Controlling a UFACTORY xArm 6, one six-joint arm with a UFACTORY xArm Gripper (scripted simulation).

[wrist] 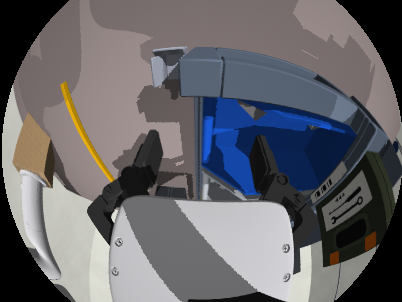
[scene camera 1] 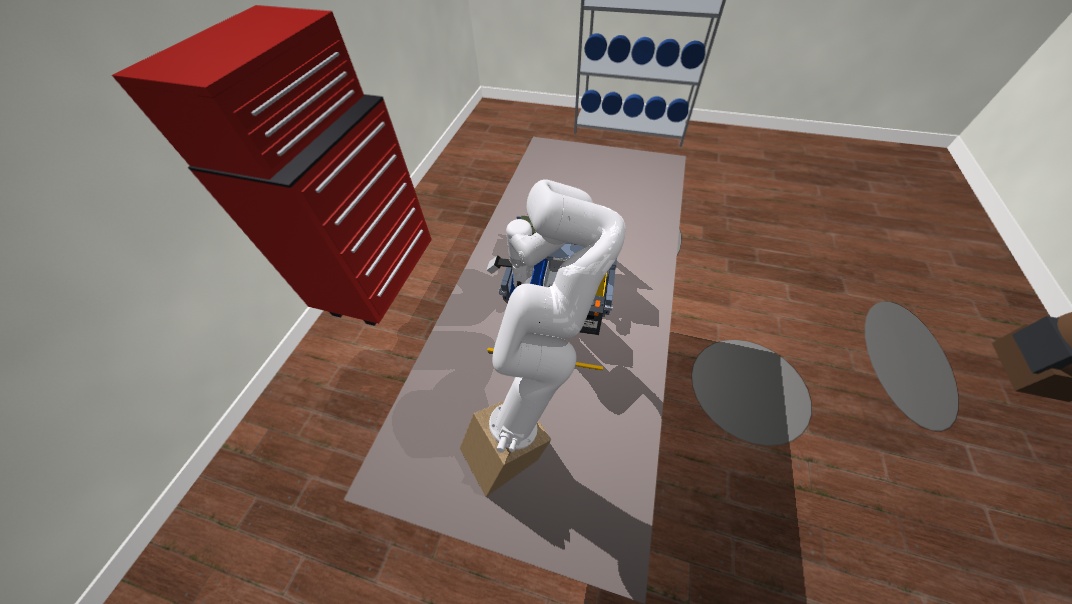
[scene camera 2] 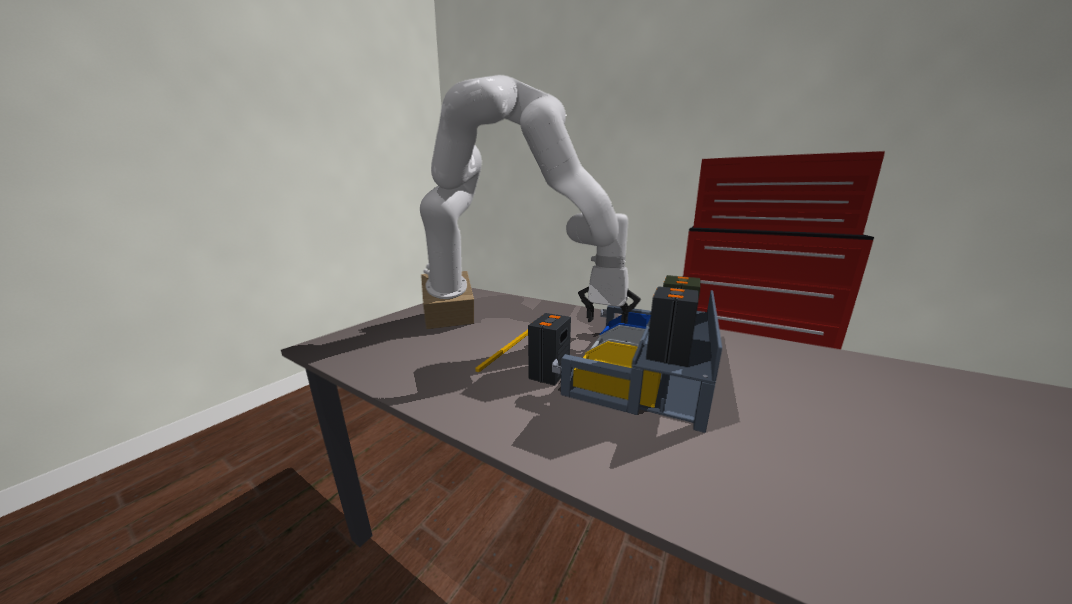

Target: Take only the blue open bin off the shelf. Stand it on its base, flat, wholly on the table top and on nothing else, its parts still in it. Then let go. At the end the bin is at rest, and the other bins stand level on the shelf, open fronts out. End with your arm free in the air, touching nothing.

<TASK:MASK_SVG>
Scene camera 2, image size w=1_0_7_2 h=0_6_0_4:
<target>my gripper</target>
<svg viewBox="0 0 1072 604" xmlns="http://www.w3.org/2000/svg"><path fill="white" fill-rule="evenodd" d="M593 266L589 287L578 292L581 301L587 308L588 322L591 322L594 318L593 304L595 303L620 306L623 311L621 323L627 324L628 313L641 300L640 297L628 290L627 267L604 268L597 265ZM628 297L630 297L633 300L633 303L629 306L626 303L626 299L628 299Z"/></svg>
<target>yellow bin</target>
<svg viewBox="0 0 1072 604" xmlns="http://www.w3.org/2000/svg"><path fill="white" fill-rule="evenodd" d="M644 370L640 405L654 408L661 373ZM574 368L573 386L628 399L630 381ZM583 357L631 368L637 346L607 341L586 352Z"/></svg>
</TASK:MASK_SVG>
